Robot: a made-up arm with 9 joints.
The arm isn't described. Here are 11 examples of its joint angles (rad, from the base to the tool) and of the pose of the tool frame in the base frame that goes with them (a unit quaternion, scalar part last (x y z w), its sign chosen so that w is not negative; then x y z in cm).
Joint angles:
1: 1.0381 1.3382 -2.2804 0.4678 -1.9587 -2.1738 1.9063 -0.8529 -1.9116
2: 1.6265 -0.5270 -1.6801 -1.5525 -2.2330 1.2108 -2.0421 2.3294 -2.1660
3: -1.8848 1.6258 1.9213 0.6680 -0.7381 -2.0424 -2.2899 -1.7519 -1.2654
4: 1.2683 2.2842 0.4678 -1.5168 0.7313 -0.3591 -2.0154 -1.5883 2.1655
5: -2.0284 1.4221 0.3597 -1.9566 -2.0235 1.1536 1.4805 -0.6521 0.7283
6: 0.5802 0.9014 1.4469 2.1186 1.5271 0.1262 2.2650 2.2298 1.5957
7: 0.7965 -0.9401 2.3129 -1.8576 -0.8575 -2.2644 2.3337 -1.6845 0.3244
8: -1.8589 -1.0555 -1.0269 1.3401 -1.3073 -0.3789 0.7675 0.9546 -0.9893
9: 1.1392 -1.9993 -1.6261 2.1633 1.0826 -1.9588 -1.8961 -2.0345 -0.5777
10: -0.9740 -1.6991 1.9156 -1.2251 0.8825 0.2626 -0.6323 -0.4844 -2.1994
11: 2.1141 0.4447 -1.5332 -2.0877 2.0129 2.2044 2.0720 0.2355 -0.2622
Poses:
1: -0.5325 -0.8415 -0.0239 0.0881 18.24 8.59 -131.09
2: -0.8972 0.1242 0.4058 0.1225 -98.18 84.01 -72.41
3: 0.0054 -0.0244 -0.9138 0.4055 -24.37 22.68 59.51
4: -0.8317 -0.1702 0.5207 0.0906 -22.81 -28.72 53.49
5: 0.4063 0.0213 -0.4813 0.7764 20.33 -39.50 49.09
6: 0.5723 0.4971 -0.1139 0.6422 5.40 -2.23 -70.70
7: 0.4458 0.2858 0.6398 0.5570 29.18 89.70 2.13
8: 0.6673 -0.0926 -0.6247 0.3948 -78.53 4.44 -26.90
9: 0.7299 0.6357 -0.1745 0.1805 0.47 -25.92 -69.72
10: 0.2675 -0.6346 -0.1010 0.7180 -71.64 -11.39 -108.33
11: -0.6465 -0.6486 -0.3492 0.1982 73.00 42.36 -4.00
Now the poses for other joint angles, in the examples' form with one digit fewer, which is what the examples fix.
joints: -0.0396 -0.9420 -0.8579 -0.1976 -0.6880 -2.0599 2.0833 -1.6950 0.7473
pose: -0.667 0.246 -0.030 0.703 63.5 -30.6 -67.6
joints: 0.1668 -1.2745 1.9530 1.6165 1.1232 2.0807 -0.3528 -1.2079 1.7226
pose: 0.764 0.138 0.476 0.413 15.3 51.3 12.5
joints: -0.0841 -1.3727 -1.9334 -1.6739 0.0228 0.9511 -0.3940 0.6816 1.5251
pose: -0.506 -0.168 0.307 0.788 30.3 46.8 -86.6
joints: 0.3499 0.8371 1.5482 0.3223 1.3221 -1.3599 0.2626 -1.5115 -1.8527
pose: 0.264 0.316 0.534 0.738 30.9 8.1 61.6
